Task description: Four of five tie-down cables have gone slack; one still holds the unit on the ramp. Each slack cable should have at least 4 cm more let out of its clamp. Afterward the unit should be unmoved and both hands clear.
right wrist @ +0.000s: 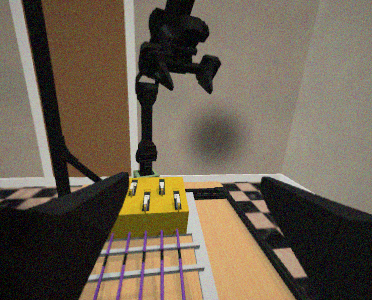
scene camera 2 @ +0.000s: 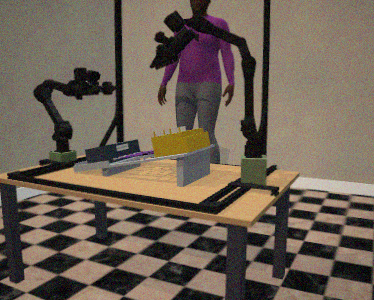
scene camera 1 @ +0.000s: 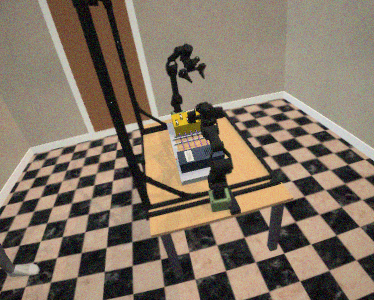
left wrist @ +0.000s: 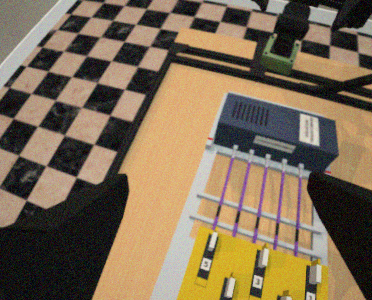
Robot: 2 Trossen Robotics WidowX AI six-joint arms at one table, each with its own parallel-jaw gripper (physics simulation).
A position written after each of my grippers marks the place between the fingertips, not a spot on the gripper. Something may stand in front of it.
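There's my left gripper (scene camera 2: 153, 68), which is open with nothing in it; you'd find that gripper (right wrist: 192, 90) in the right wrist view too, and the left wrist view has the gripper (left wrist: 218, 181) as well. My right gripper (right wrist: 195, 180) is open too, and it holds nothing. And I can see a grey ramp (scene camera 2: 192, 166), with the left wrist view also showing the ramp (left wrist: 175, 264).
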